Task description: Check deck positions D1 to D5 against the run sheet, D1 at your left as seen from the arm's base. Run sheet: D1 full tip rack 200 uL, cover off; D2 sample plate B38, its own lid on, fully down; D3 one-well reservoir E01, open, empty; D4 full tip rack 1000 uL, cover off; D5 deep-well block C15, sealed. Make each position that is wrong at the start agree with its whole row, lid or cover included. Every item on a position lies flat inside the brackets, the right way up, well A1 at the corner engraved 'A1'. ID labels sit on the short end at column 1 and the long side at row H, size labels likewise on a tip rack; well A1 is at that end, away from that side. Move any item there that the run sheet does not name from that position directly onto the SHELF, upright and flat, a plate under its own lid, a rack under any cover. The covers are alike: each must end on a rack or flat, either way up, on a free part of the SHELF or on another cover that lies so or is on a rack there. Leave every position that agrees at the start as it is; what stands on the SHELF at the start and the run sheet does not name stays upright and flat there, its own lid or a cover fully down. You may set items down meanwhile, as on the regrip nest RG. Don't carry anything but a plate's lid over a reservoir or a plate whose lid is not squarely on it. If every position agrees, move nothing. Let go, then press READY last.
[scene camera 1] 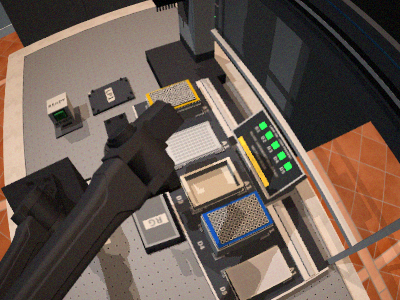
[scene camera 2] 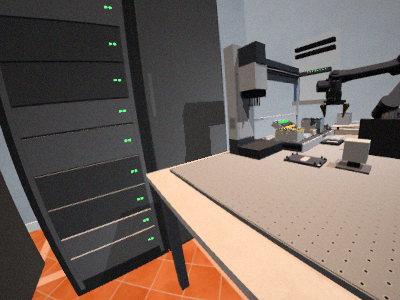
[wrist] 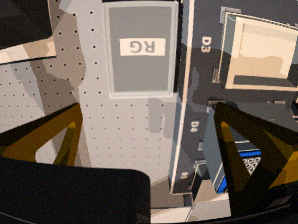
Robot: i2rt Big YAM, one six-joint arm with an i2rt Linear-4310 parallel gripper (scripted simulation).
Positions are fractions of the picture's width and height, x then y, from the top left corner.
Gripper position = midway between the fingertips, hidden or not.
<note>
In view: my gripper (wrist: 0.50, 0.49), a one-well reservoir (scene camera 1: 0.52, 0.60), a yellow-framed tip rack (scene camera 1: 0.46, 0.32), a sealed block (wrist: 0.68, 0.85), a blue-framed tip rack (scene camera 1: 0.58, 0.76) and a ready box (scene camera 1: 0.15, 0.34).
The ready box shows as well in scene camera 2 (scene camera 2: 0.89, 0.51). The wrist view misses the yellow-framed tip rack: it is out of frame.
</note>
